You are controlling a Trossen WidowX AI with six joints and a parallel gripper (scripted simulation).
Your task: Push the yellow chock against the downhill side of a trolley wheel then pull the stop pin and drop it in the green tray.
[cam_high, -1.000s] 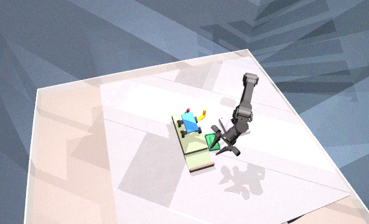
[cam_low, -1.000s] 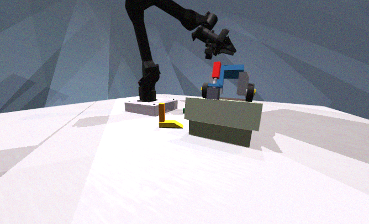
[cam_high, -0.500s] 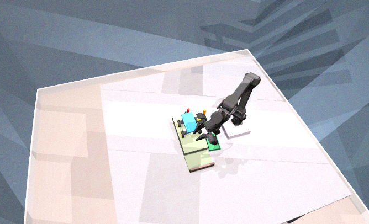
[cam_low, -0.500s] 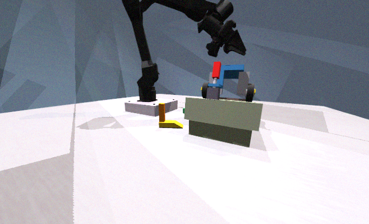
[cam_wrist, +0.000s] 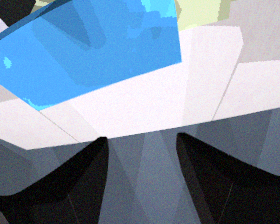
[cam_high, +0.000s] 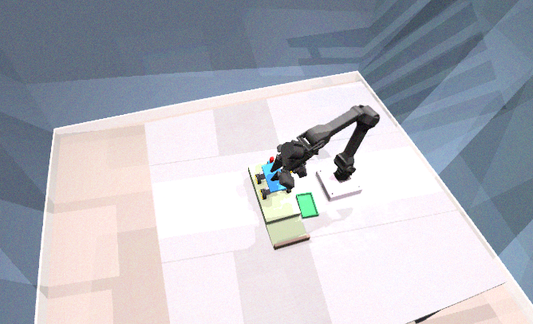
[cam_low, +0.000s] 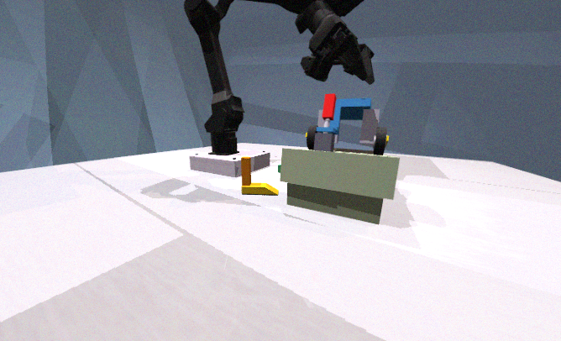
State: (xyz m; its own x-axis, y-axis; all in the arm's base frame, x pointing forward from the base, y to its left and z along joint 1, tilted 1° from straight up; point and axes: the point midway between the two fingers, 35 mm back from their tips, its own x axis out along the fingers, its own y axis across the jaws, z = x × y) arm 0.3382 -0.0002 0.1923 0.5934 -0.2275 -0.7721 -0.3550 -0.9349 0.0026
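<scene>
The red-headed stop pin is 130 mm to the right of my gripper tip, 80 mm below it and 60 mm behind it. From my gripper tip the other things lie so: blue trolley (100 mm below, 40 mm to the right, 30 mm behind); green tray (220 mm below, 150 mm behind, 70 mm to the left); pale green ramp (160 mm below, 30 mm to the right, 30 mm behind).
</scene>
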